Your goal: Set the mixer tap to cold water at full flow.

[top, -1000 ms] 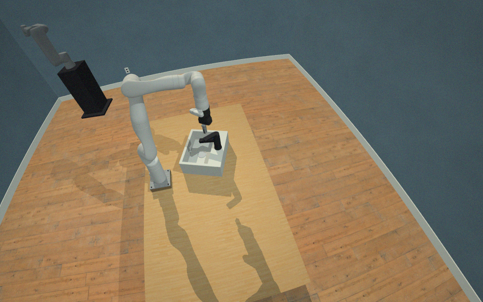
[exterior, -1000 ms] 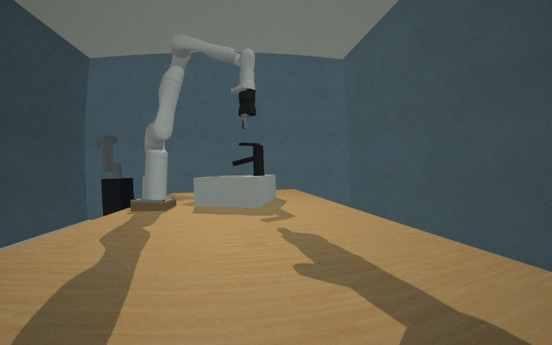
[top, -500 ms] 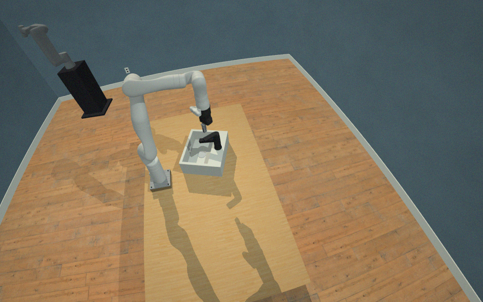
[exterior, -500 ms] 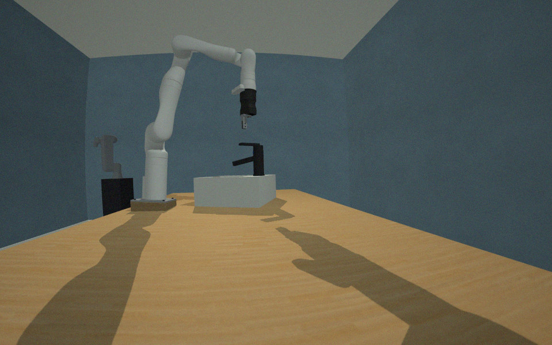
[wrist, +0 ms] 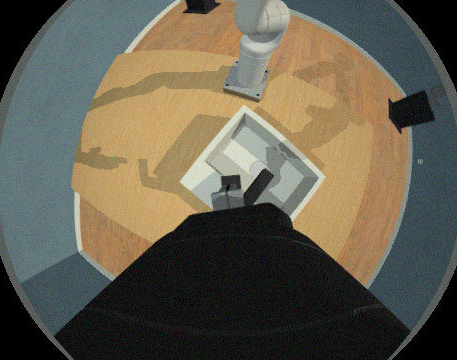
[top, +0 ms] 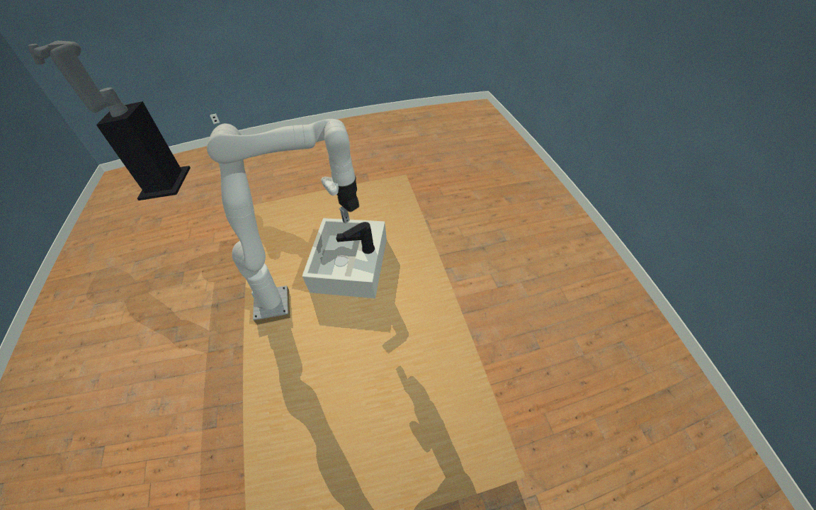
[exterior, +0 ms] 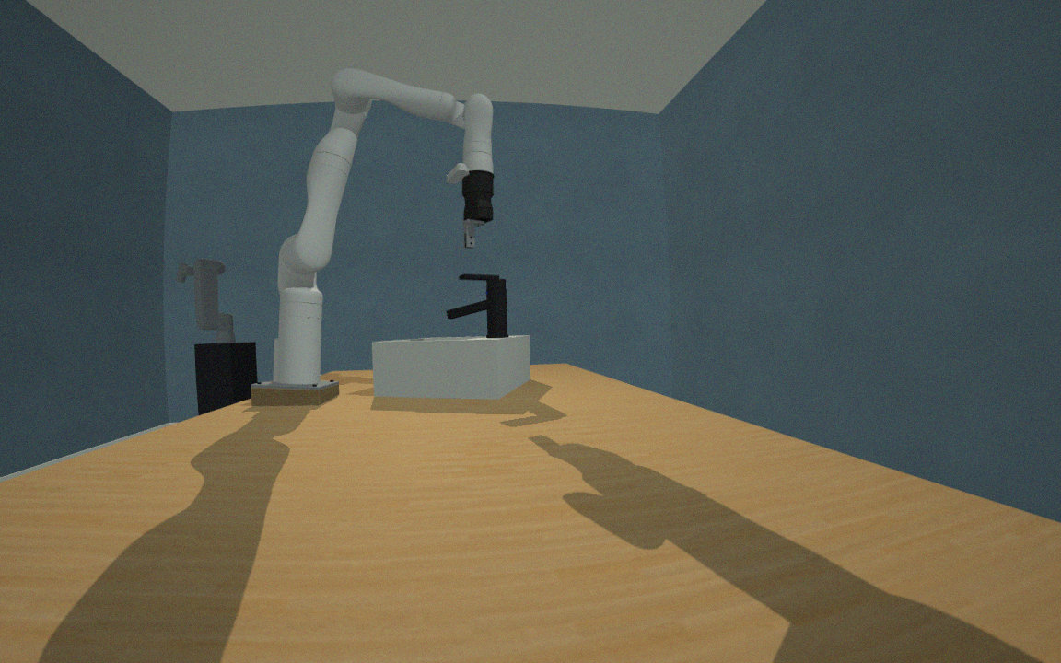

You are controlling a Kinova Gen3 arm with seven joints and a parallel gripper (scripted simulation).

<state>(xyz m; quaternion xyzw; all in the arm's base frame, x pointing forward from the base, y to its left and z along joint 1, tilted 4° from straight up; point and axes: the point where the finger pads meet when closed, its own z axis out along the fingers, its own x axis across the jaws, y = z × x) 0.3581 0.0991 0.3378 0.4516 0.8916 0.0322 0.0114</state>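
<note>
Now: the lever 9 cm below my hand, 2 cm ahead of it and 1 cm to the left of it. The rest, counted from my hand: white basin: 32 cm below, 6 cm to the left, 6 cm behind.
</note>
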